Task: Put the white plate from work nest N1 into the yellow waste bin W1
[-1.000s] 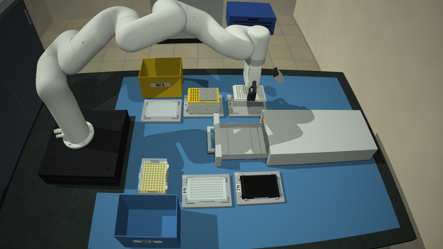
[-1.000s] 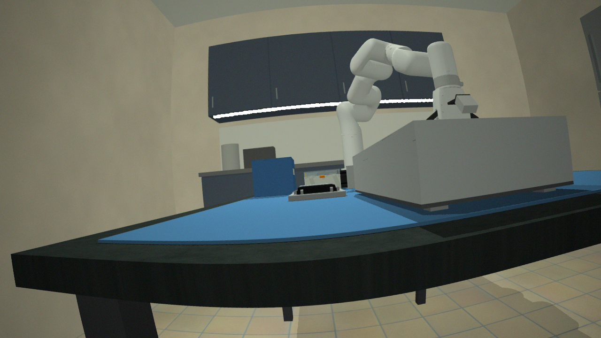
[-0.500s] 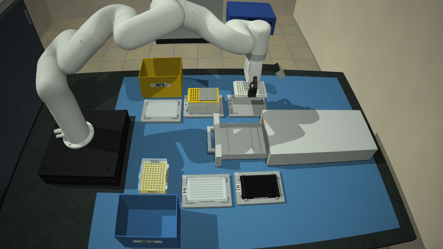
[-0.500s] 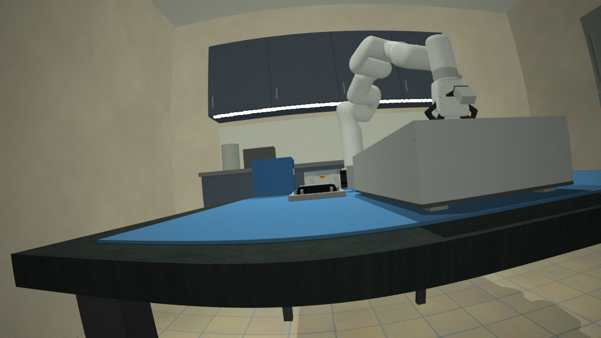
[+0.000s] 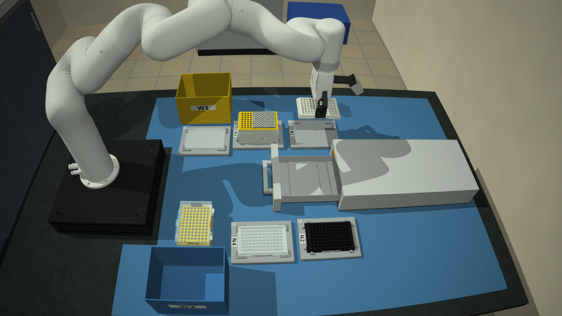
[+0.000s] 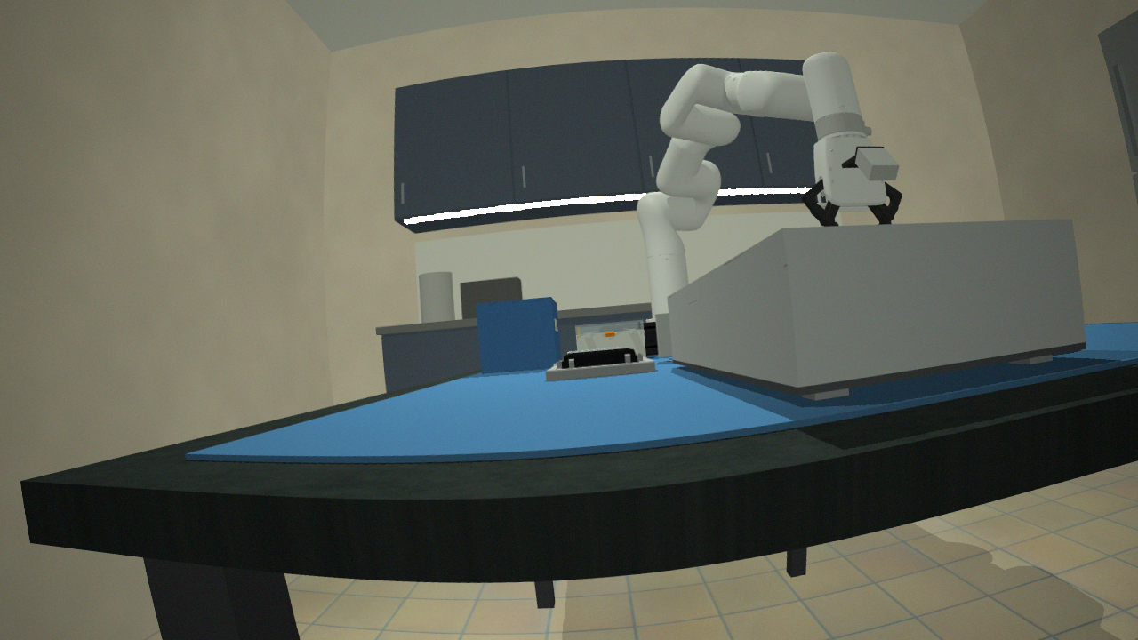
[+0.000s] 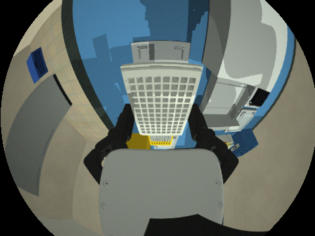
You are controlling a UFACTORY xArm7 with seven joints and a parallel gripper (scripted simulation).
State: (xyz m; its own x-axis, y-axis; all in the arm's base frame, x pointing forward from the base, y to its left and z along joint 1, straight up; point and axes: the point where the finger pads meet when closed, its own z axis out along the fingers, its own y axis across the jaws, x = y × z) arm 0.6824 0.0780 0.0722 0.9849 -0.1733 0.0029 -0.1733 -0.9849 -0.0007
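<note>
Right now the yellow waste bin W1 is 340 mm behind my hand, 190 mm to the left of it and 100 mm below it. The rest, counted from my hand: work nest N1: 130 mm below; yellow tip rack: 190 mm behind, 80 mm below, 30 mm to the left; white plate: 10 mm below.
</note>
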